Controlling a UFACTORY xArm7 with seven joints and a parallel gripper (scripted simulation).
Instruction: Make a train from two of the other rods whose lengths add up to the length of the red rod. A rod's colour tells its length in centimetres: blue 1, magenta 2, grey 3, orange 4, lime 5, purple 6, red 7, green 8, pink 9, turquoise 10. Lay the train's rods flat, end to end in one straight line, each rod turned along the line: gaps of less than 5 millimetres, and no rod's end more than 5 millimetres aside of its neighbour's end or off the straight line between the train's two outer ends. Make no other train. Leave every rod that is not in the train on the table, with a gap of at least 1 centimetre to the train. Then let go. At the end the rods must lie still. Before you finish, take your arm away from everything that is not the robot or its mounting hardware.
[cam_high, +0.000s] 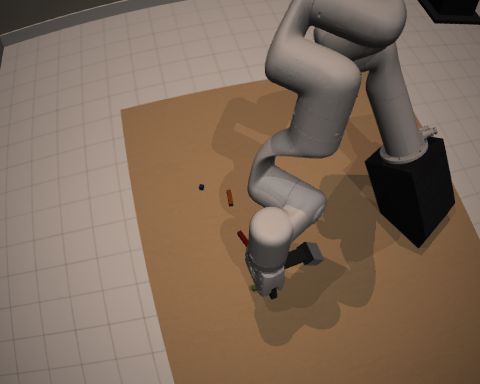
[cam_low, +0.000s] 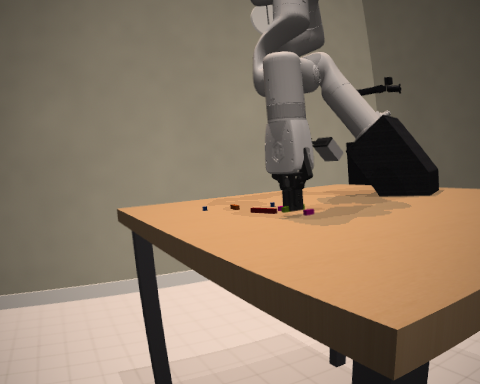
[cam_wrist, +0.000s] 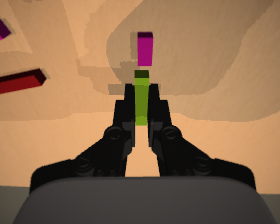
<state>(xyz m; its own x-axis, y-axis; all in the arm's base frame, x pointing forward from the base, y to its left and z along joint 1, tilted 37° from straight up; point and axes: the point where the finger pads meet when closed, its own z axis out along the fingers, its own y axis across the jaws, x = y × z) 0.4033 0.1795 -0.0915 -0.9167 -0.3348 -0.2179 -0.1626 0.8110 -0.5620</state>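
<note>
Now: hand 2 cm above the lime rod. Also, from my hand: orange rod: 24 cm to the right, 3 cm below, 3 cm ahead; red rod: 11 cm to the right, 3 cm below, 1 cm ahead.
</note>
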